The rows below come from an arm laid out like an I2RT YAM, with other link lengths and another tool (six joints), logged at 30 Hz.
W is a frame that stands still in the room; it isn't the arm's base.
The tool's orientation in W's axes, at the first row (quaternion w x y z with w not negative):
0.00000 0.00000 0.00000 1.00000
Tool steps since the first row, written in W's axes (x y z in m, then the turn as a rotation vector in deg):
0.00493 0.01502 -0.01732 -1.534 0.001 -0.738
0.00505 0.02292 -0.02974 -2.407 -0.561 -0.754
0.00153 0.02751 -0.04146 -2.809 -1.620 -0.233
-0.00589 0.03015 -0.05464 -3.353 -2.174 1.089
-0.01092 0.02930 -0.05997 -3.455 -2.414 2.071
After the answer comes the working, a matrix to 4 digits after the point.
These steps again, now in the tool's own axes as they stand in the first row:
-0.00493 -0.01502 -0.01732 1.534 -0.001 -0.738
-0.00505 -0.02292 -0.02974 2.407 0.561 -0.754
-0.00153 -0.02751 -0.04146 2.809 1.620 -0.233
0.00589 -0.03015 -0.05464 3.353 2.174 1.089
0.01092 -0.02930 -0.05997 3.455 2.414 2.071

The tool's axes in the first row as the columns of a matrix, in W's axes (rounded; the answer above uses it unrounded):
-1.0000 0.0000 0.0000
0.0000 -1.0000 0.0000
0.0000 0.0000 1.0000

